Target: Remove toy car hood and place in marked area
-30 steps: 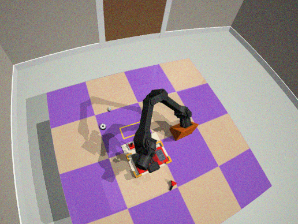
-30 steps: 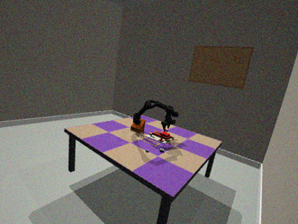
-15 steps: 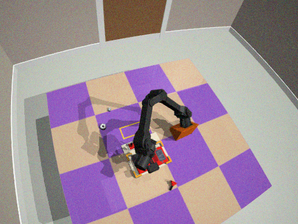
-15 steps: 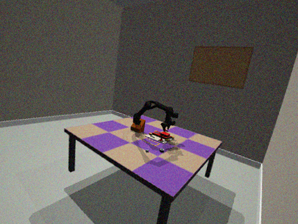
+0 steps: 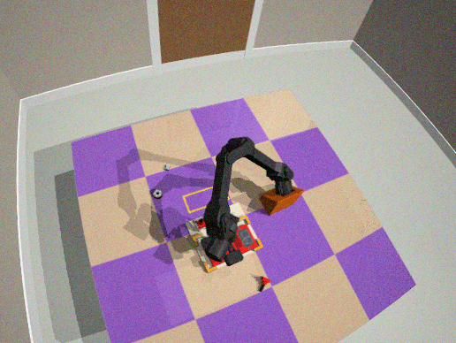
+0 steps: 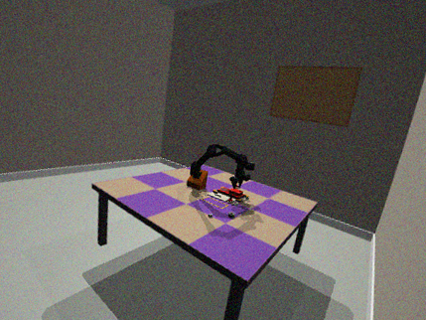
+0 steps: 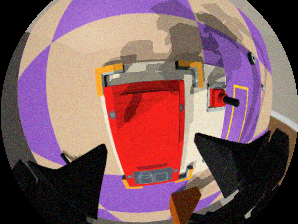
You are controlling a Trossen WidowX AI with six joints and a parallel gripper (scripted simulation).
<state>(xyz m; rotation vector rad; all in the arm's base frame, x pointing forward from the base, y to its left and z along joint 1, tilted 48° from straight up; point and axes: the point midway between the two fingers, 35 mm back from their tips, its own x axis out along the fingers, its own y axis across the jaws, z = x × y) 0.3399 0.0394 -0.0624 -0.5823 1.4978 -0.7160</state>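
Now: gripper tip 30 mm above the red hood. The rest, counted from my gripper tip: small grey wheel 130 mm ahead, 340 mm to the right, 60 mm below; cream base plate 30 mm behind, 30 mm to the right, 60 mm below.
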